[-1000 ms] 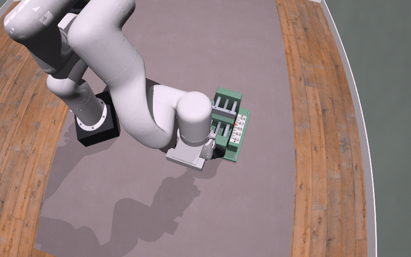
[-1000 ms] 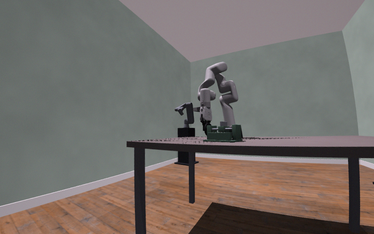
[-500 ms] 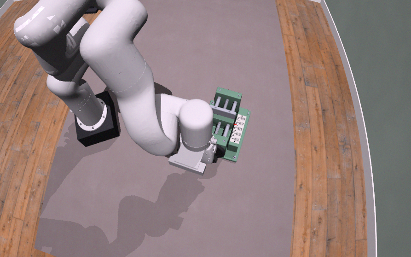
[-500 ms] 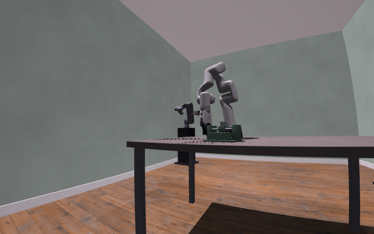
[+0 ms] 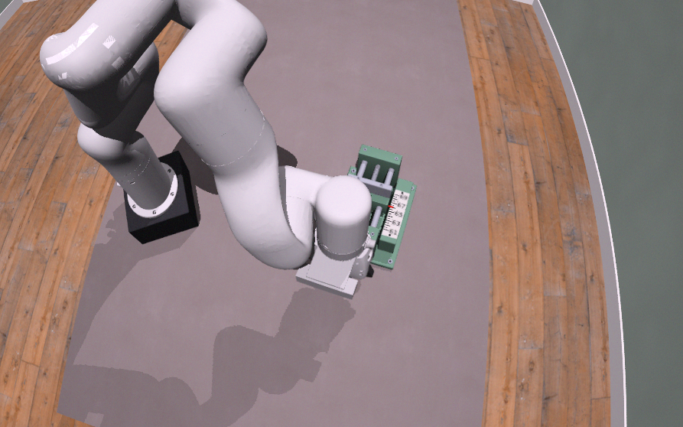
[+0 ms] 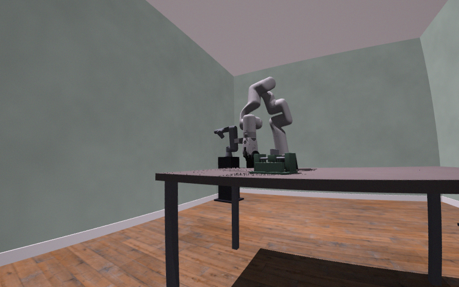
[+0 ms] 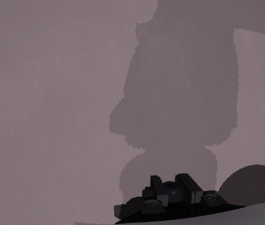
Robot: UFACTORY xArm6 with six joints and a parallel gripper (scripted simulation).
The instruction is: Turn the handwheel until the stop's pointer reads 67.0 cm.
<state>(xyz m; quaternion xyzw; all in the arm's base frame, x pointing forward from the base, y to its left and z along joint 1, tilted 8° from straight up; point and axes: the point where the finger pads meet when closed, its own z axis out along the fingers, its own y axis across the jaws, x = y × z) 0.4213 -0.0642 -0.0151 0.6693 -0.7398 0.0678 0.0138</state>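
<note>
The black handwheel lies 2 cm to the left of my hand and 1 cm above it. Round my hand: stop block: 3 cm ahead, 16 cm to the left, 5 cm above.
</note>
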